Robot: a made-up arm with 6 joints.
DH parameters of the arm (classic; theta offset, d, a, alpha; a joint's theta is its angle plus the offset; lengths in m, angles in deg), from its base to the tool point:
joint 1: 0 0.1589 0 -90
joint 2: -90 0 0.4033 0
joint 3: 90 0.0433 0 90
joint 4: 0 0.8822 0 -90
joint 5: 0 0 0 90
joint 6: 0 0.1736 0 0
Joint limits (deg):
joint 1: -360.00..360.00
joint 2: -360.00..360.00
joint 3: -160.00..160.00
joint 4: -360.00..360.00
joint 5: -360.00..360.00
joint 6: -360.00..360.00
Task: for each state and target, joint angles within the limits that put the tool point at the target. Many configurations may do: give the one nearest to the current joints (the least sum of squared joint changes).
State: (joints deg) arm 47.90 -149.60 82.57 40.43 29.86 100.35
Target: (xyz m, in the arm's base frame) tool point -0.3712 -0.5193 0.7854
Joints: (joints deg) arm 63.81 -143.09 116.18 35.90 36.56 100.35
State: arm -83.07 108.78 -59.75 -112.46 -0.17 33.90
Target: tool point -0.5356 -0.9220 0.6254
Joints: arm -120.87 130.56 -83.69 -112.64 10.79 33.90
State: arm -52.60 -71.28 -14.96 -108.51 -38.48 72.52
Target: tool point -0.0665 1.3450 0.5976
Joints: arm -80.45 -65.00 -11.69 -108.11 -43.78 72.52
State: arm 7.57 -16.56 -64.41 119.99 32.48 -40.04
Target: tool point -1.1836 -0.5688 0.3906
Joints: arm 30.03 -41.66 -50.39 119.69 22.06 -40.04
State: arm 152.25 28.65 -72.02 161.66 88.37 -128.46
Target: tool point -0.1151 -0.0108 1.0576
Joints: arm 145.29 72.73 -82.62 168.89 111.58 -128.46
